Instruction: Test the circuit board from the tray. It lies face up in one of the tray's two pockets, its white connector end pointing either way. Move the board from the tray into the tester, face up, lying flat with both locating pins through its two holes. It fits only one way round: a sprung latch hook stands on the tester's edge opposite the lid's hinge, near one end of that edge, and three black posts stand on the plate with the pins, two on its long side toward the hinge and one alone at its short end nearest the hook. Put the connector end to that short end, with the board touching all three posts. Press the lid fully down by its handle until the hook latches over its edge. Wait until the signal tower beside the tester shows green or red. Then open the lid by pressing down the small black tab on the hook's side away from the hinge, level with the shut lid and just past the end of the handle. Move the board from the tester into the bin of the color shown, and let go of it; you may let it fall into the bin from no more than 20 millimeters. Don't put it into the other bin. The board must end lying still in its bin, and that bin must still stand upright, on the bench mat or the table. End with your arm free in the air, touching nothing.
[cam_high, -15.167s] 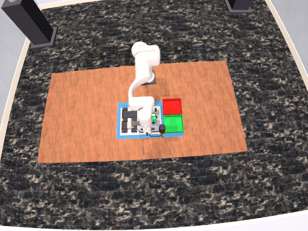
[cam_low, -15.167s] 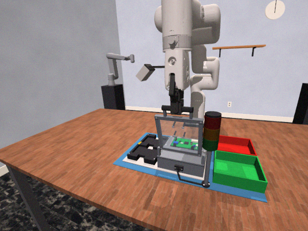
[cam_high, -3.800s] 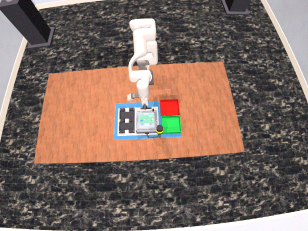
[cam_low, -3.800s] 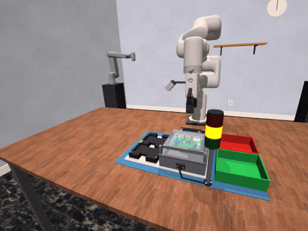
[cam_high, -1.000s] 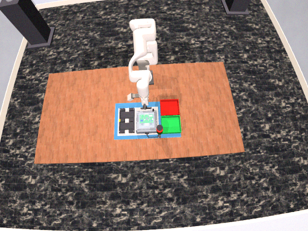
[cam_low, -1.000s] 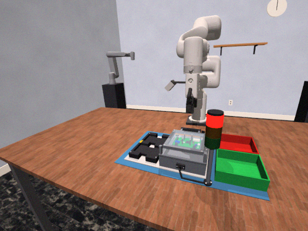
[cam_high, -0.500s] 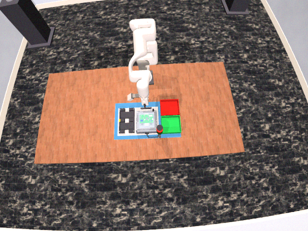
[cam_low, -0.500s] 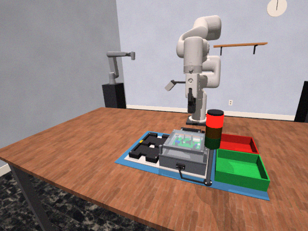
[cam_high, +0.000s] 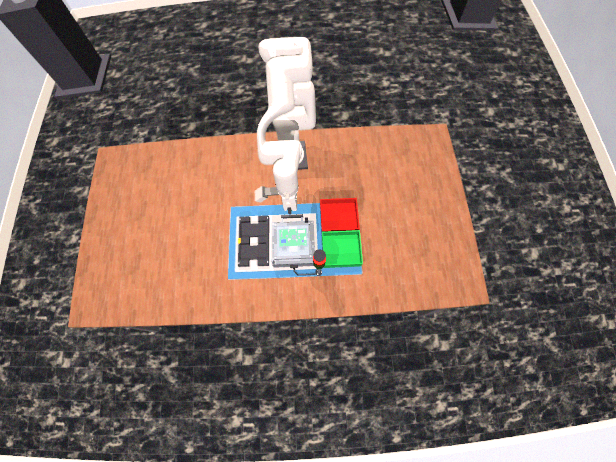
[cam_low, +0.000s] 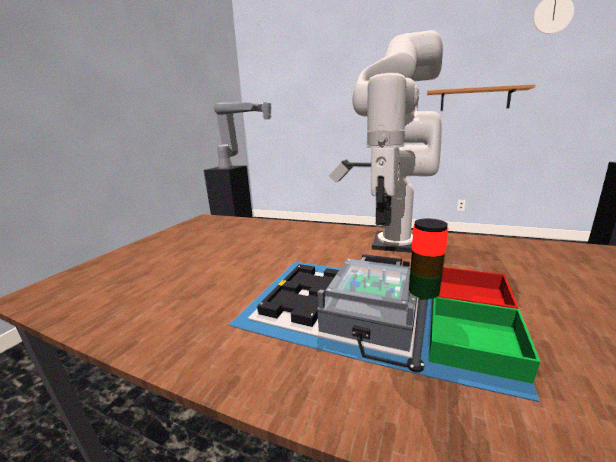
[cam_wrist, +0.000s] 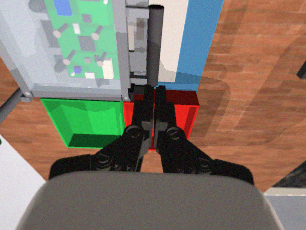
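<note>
The small black tab is 11 cm below my hand, 6 cm to the left of it and 2 cm ahead of it. Round my hand: clear lid: 11 cm below, 9 cm ahead; green circuit board: 13 cm below, 8 cm ahead; tester plate: 13 cm below, 9 cm ahead.
</note>
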